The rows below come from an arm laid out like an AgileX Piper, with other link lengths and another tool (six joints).
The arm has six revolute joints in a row. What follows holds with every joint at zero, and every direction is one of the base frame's. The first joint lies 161.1 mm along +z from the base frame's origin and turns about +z. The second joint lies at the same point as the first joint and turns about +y. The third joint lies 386.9 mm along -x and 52.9 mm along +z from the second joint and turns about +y. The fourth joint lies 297.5 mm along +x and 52.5 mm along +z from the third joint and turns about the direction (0.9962, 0, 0.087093). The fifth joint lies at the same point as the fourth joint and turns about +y. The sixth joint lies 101.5 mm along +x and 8.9 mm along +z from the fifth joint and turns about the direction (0.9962, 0, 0.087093). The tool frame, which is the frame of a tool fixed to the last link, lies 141.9 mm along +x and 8 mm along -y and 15.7 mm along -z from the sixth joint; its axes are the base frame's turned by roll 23.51, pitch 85 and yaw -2.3 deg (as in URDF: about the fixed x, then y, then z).
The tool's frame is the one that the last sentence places.
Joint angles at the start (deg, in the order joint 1, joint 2, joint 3, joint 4, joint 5, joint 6): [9.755 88.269 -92.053 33.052 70.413 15.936]
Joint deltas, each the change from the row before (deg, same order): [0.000 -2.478 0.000 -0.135 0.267 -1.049]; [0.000 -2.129 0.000 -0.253 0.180 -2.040]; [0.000 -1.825 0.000 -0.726 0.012 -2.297]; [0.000 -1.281 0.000 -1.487 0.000 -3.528]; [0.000 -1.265 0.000 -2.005 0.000 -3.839]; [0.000 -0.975 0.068 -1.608 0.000 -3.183]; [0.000 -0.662 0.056 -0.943 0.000 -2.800]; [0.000 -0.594 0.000 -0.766 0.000 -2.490]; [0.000 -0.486 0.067 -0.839 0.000 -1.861]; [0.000 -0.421 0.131 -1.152 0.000 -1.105]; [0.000 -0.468 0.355 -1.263 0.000 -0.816]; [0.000 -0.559 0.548 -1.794 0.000 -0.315]
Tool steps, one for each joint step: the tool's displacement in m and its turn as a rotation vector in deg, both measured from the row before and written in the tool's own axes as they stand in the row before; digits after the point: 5 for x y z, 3 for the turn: [0.00678 -0.00092 -0.02018 -0.786 -2.528 -1.406]; [0.00514 -0.00164 -0.01688 -0.517 -2.776 -2.225]; [0.00296 -0.00325 -0.01355 0.054 -2.921 -2.427]; [0.00068 -0.00675 -0.00756 1.011 -3.156 -3.630]; [0.00018 -0.00902 -0.00662 1.591 -3.331 -4.036]; [0.00044 -0.00758 -0.00465 1.362 -2.541 -3.334]; [0.00033 -0.00496 -0.00323 0.818 -1.932 -2.801]; [0.00008 -0.00416 -0.00330 0.678 -1.737 -2.473]; [0.00053 -0.00418 -0.00209 0.773 -1.268 -1.943]; [0.00116 -0.00504 -0.00092 1.077 -0.800 -1.382]; [0.00254 -0.00531 -0.00020 1.181 -0.482 -1.178]; [0.00405 -0.00708 0.00060 1.672 -0.154 -0.933]
